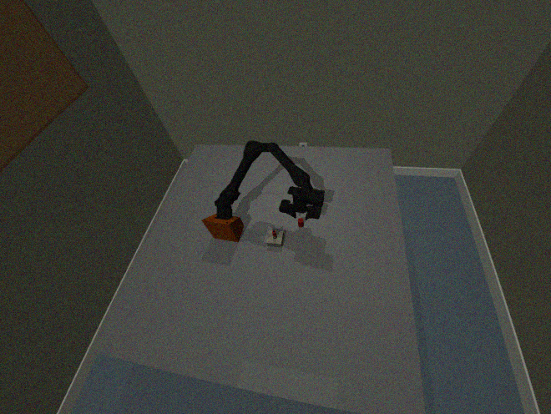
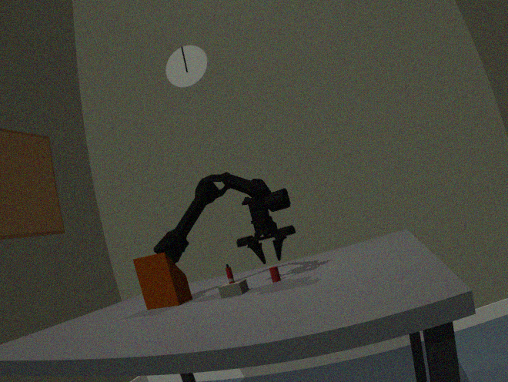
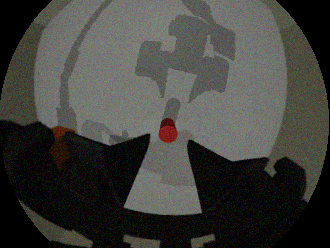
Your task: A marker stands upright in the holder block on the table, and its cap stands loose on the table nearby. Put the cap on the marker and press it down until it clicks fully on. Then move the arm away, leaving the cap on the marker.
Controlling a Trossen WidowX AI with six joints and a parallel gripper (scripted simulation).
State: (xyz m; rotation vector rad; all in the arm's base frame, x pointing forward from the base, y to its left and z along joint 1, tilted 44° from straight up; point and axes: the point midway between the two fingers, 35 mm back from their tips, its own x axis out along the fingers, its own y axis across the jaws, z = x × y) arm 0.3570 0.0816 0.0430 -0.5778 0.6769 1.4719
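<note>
Now: gripper tip 40 mm above the red cap. The rest, counted from my gripper tip: pale holder block (110 mm to the right, 110 mm behind, 50 mm below).
</note>
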